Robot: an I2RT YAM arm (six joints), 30 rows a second.
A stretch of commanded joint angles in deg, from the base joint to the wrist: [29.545, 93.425, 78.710, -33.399, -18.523, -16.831]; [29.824, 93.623, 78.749, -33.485, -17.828, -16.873]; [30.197, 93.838, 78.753, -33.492, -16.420, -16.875]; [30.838, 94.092, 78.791, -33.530, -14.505, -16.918]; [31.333, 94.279, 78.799, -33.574, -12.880, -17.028]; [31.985, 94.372, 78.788, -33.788, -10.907, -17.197]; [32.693, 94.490, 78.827, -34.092, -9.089, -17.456]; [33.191, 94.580, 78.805, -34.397, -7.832, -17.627]
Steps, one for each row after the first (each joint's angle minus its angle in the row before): [0.279, 0.198, 0.039, -0.086, 0.695, -0.042]; [0.373, 0.215, 0.004, -0.007, 1.408, -0.002]; [0.641, 0.254, 0.038, -0.038, 1.915, -0.043]; [0.495, 0.187, 0.008, -0.044, 1.625, -0.110]; [0.652, 0.093, -0.011, -0.214, 1.973, -0.169]; [0.708, 0.118, 0.039, -0.304, 1.818, -0.259]; [0.498, 0.090, -0.022, -0.305, 1.257, -0.171]
